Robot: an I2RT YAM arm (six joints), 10 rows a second.
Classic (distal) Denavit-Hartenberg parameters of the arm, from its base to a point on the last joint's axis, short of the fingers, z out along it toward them. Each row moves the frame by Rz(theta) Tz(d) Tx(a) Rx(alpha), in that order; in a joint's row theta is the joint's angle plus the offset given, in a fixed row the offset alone. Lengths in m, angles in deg.
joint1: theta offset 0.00; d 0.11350; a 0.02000; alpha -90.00
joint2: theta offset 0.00; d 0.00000; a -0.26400; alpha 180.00
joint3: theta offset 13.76; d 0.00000; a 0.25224; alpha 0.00
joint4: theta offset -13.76; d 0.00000; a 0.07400; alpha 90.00
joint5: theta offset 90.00; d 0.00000; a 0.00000; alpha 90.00
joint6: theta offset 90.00; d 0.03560; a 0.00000; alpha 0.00
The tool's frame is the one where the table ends.
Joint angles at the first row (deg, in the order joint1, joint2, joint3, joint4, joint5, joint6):
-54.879 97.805 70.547 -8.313 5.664 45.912
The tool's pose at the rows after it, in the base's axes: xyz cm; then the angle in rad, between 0 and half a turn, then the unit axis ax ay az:
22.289 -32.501 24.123 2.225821 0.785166 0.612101 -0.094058
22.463 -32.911 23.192 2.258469 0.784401 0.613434 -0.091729
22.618 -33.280 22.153 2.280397 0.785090 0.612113 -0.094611
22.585 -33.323 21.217 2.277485 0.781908 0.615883 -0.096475
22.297 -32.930 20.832 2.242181 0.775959 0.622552 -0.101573
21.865 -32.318 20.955 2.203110 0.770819 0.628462 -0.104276
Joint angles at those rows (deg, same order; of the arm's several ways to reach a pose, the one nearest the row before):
-54.988 99.447 70.233 -7.555 6.325 45.962
-55.139 101.211 70.813 -8.251 6.119 45.863
-55.223 102.898 70.835 -7.796 6.524 45.838
-55.308 103.578 69.357 -5.418 6.397 45.230
-55.344 102.627 66.451 -1.334 6.201 44.116
-55.395 100.763 63.595 1.955 5.758 43.237

